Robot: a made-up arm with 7 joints.
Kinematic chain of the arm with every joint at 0, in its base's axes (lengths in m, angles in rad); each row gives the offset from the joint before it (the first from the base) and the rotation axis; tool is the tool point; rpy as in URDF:
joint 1: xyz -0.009 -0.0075 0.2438 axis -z
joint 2: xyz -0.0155 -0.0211 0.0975 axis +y
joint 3: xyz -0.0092 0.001 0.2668 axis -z
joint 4: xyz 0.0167 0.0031 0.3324 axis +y
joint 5: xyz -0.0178 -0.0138 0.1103 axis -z
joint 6: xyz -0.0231 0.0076 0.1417 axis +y
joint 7: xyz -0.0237 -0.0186 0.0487 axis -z
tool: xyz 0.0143 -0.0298 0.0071 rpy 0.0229 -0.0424 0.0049
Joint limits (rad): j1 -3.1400..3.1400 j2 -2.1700..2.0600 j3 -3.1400..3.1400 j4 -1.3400..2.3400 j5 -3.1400..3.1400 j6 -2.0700..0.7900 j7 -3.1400..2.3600
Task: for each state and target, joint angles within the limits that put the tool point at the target. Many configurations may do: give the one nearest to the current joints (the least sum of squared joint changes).
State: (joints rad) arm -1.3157 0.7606 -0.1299 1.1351 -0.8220 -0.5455 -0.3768
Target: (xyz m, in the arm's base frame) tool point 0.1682 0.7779 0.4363
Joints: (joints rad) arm -1.4086 1.1425 -0.1618 1.0087 -0.7903 -0.5306 -0.3910
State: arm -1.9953 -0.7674 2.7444 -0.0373 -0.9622 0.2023 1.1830
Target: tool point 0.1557 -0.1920 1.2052
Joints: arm -2.5668 -0.3693 3.0610 -0.3637 -0.8872 0.2257 1.1851
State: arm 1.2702 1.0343 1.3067 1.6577 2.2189 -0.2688 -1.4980
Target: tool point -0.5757 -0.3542 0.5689
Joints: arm 2.0634 1.1013 1.3818 1.4776 2.2083 -0.2312 -1.4761
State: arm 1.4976 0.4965 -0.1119 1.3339 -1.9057 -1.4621 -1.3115
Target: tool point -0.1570 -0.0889 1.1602
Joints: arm 1.6871 -0.0625 0.1796 0.7091 -1.7104 -1.3149 -1.3694
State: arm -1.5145 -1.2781 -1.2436 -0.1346 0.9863 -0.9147 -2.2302
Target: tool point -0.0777 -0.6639 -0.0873
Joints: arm -1.2052 -1.9359 -1.0056 -0.8489 0.8663 -1.1269 -2.3375
